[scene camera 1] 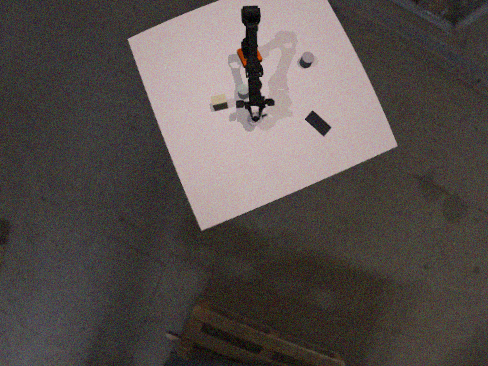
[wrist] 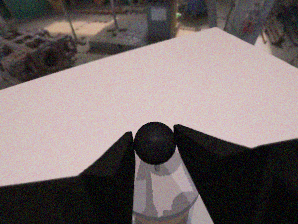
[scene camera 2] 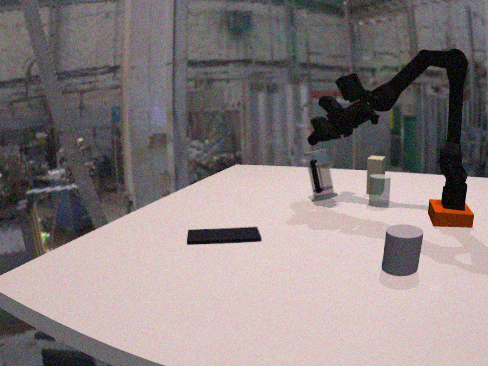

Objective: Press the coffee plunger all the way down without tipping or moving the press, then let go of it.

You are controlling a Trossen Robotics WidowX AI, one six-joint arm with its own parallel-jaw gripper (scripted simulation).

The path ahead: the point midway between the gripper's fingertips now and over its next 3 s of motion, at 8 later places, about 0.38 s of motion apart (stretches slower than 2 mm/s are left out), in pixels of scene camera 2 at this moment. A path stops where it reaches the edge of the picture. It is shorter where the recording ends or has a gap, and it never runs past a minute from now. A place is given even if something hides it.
The gripper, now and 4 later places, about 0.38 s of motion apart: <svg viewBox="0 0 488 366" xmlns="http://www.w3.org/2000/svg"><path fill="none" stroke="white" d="M310 139L310 140L310 140L313 137L322 111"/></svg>
